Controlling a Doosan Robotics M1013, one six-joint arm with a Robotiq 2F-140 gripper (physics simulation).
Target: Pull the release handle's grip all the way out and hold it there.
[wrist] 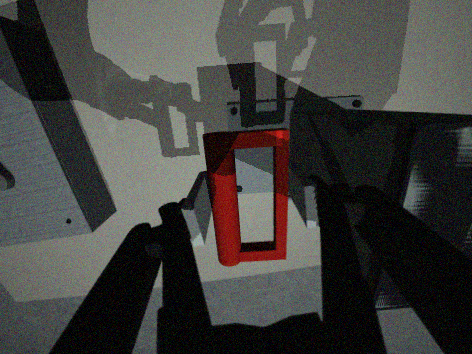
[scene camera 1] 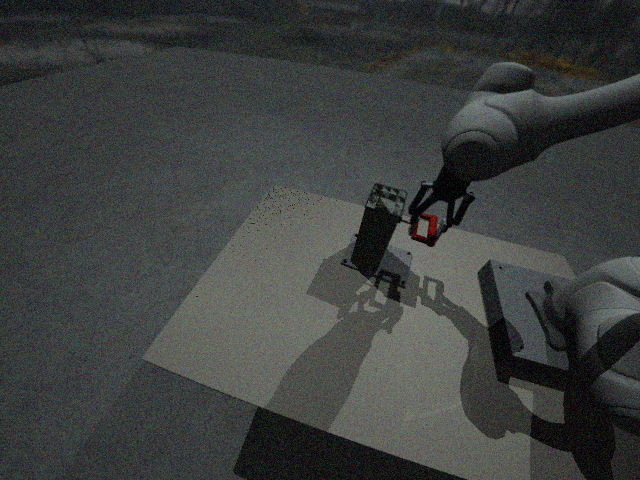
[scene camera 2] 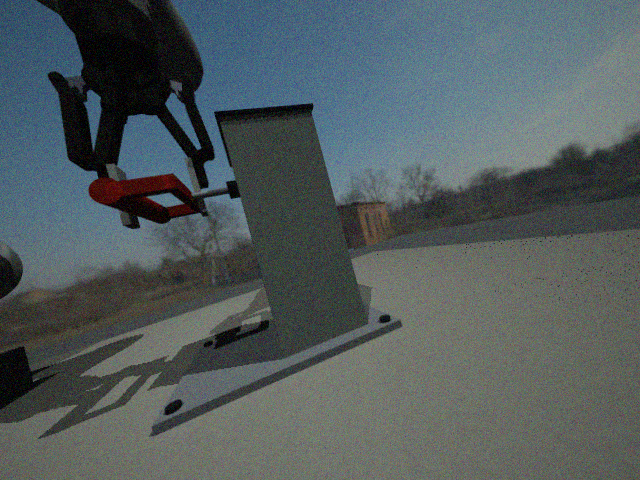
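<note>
The release handle's red frame-shaped grip (scene camera 1: 433,229) (scene camera 2: 142,186) (wrist: 227,210) stands out sideways from the tall post (scene camera 1: 374,232) (scene camera 2: 294,222) on a thin metal rod (scene camera 2: 214,193). A stretch of the rod shows between the grip and the post. My gripper (scene camera 1: 428,223) (scene camera 2: 160,191) (wrist: 246,178) is around the grip from above. In the wrist view one pad lies against the thick outer bar and the other against the side nearest the post, so it is shut on the grip. The contact on the post side is dark and hard to see.
The post stands on a bolted base plate (scene camera 1: 400,260) (scene camera 2: 217,387) on the pale table (scene camera 1: 232,320) (scene camera 2: 491,361). A grey box (scene camera 1: 509,299) (wrist: 45,200) with a curved lever stands nearer the arm's base. Shadows of the arm and handle fall across the table.
</note>
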